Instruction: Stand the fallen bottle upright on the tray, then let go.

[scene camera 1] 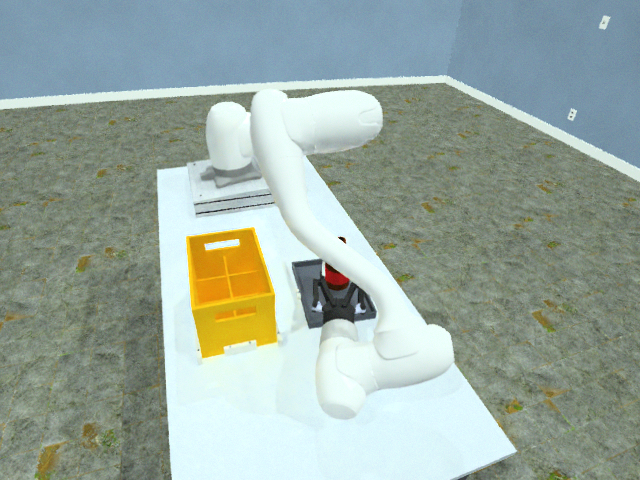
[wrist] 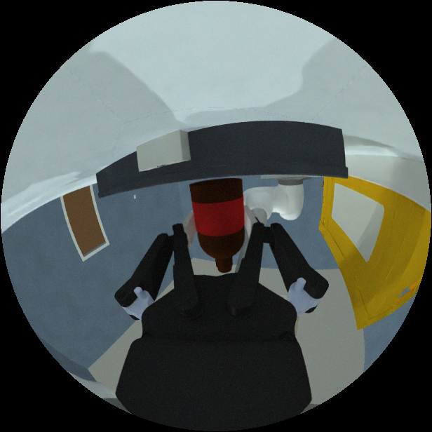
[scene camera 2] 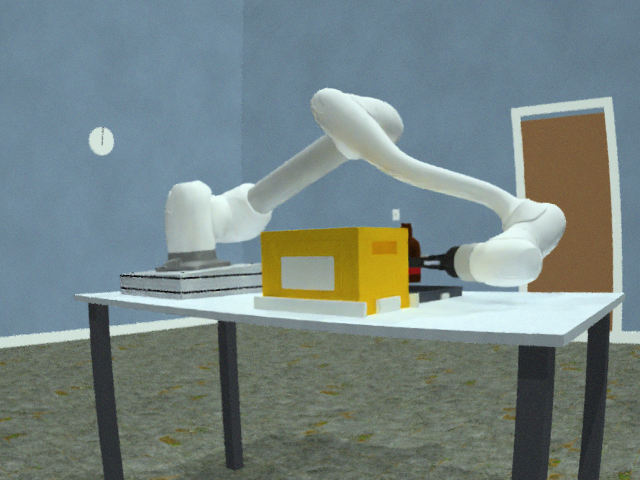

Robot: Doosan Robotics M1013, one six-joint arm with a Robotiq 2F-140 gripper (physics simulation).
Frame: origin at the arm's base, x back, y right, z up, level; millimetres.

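Seen in the pictures: arm's base, link origin: (scene camera 1: 233,174) (scene camera 2: 193,268).
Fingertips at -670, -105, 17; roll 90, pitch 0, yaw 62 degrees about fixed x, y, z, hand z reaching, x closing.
Note:
Pixels of each thing's middle, then the offset from my fingertips to it, as dx, dy, dz. Level surfaces: height alone.
- brown bottle with a red label, body centre: (scene camera 2: 406,252) (scene camera 1: 338,261) -8, +4, +22
- dark grey tray, body centre: (scene camera 2: 403,292) (scene camera 1: 331,288) -3, +16, -83
- yellow crate with compartments, body centre: (scene camera 2: 334,269) (scene camera 1: 230,288) +40, +302, -8
- white table, surface height: dz -96
The brown bottle with a red label (scene camera 1: 337,280) (scene camera 2: 414,273) (wrist: 218,218) is upright, neck up, over the dark grey tray (scene camera 1: 307,281) (scene camera 2: 439,294) (wrist: 265,145). In the second scene view a small gap shows between its base and the tray's rim, so it is held a little above the tray. My gripper (scene camera 1: 336,272) (scene camera 2: 414,262) (wrist: 219,215) lies level and is shut on the bottle's body from the side. The arm hides part of the bottle in the first scene view, and the crate hides part of it in the second.
A yellow crate with compartments (scene camera 1: 233,324) (scene camera 2: 382,273) (wrist: 395,240) stands beside the tray on the white table (scene camera 1: 232,413) (scene camera 2: 491,315). The robot's base plate (scene camera 1: 232,202) (scene camera 2: 155,285) is at the table's far end. White blocks sit at the foot of the crate.

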